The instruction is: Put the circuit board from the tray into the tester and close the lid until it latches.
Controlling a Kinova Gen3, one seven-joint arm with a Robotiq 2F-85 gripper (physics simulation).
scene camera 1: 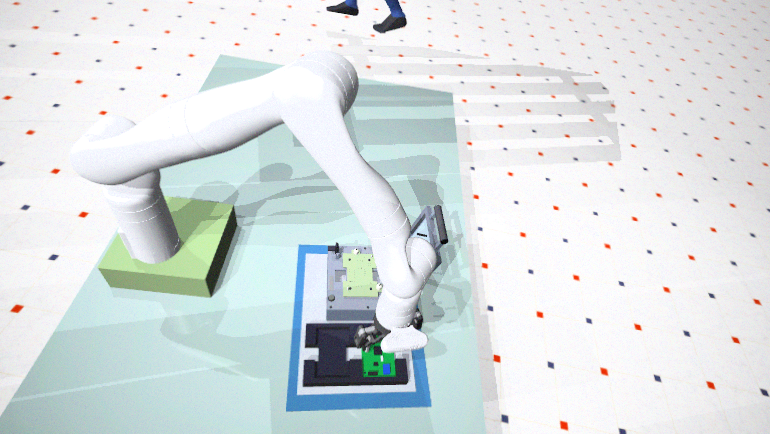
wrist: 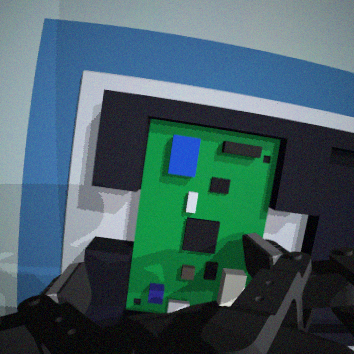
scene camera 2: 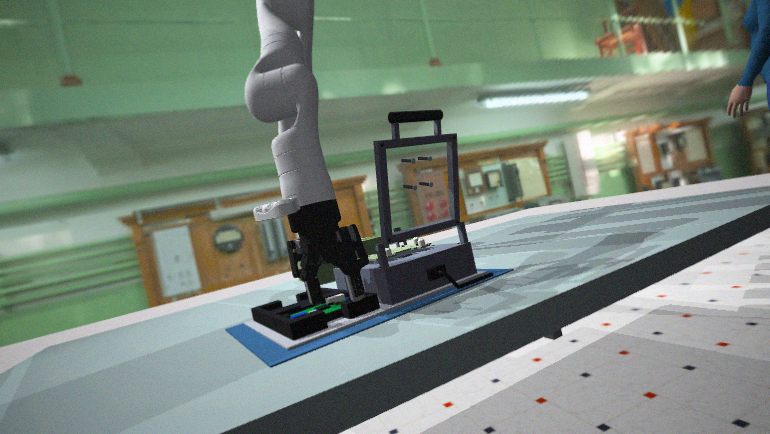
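Where they show: gripper, fingertip midpoint: (wrist: 166,265) (scene camera 2: 336,301); arm's base, origin of the base link: (scene camera 1: 157,246).
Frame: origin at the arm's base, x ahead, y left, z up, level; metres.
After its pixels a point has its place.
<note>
The green circuit board (scene camera 1: 379,366) @(z -0.061, x 0.473, y -0.294 m) (scene camera 2: 330,308) @(z -0.061, x 0.491, y -0.255 m) (wrist: 160,225) @(z -0.061, x 0.496, y -0.263 m) lies flat in one pocket of the black tray (scene camera 1: 323,380) @(z -0.053, x 0.352, y -0.315 m) (scene camera 2: 310,327) @(z -0.067, x 0.531, y -0.308 m) (wrist: 122,145) @(z -0.053, x 0.518, y -0.305 m). My gripper (scene camera 2: 335,297) @(z -0.055, x 0.492, y -0.243 m) (wrist: 166,265) @(z -0.055, x 0.492, y -0.243 m) is open and points down, its fingertips low at about the tray's height. In the wrist view one finger is left of the board and the other overlaps its right edge; whether they touch it I cannot tell. In scene camera 1 the arm hides part of the board and gripper. The grey tester (scene camera 1: 353,314) @(z -0.043, x 0.426, y -0.177 m) (scene camera 2: 420,274) @(z -0.046, x 0.553, y -0.126 m) stands beside the tray, its lid (scene camera 2: 382,188) @(z 0.092, x 0.569, y -0.173 m) upright with the black handle (scene camera 1: 441,223) @(z 0.195, x 0.592, y -0.106 m) (scene camera 2: 415,116) @(z 0.184, x 0.601, y -0.110 m) on top.
Tray and tester stand on a white mat with a blue border (scene camera 1: 358,401) @(z -0.079, x 0.423, y -0.355 m) (scene camera 2: 269,353) @(z -0.079, x 0.528, y -0.365 m) (wrist: 42,150) @(z -0.079, x 0.570, y -0.300 m). The tray's other pocket is empty. The arm's green base block (scene camera 1: 156,283) @(z -0.041, x 0.000, y -0.071 m) is at the left in scene camera 1. A person's feet (scene camera 1: 390,23) show beyond the table.
</note>
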